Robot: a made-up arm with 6 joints.
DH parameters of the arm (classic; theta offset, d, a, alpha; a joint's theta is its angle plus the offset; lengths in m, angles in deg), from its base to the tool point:
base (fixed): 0 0.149 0 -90
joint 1: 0 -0.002 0.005 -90
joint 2: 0 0.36 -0.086 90
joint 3: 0 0.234 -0.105 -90
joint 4: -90 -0.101 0.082 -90
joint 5: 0 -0.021 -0.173 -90
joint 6: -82.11 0 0.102 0
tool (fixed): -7.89 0.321 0 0
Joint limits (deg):
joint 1: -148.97..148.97
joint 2: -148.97..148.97
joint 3: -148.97..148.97
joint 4: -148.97..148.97
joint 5: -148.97..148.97
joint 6: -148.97..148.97
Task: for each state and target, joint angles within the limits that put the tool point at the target. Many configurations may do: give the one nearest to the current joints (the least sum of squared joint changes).
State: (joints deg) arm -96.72 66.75 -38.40 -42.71 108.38 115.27
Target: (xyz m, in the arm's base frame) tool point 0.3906 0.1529 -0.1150
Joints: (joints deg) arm -64.77 62.73 -28.37 -16.52 100.63 122.40
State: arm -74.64 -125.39 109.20 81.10 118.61 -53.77
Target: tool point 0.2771 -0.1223 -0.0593
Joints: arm -125.69 -146.76 148.97 110.79 77.27 -50.72
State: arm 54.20 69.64 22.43 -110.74 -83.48 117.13
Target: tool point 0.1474 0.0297 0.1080
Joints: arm 79.94 73.35 51.19 -109.58 -51.65 115.58
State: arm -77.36 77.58 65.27 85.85 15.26 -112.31
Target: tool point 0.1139 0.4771 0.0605
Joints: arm -80.69 61.77 25.89 71.43 56.77 -106.68
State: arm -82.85 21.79 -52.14 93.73 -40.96 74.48
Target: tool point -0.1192 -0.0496 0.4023
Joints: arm -121.38 74.99 -4.57 88.97 -62.48 76.85
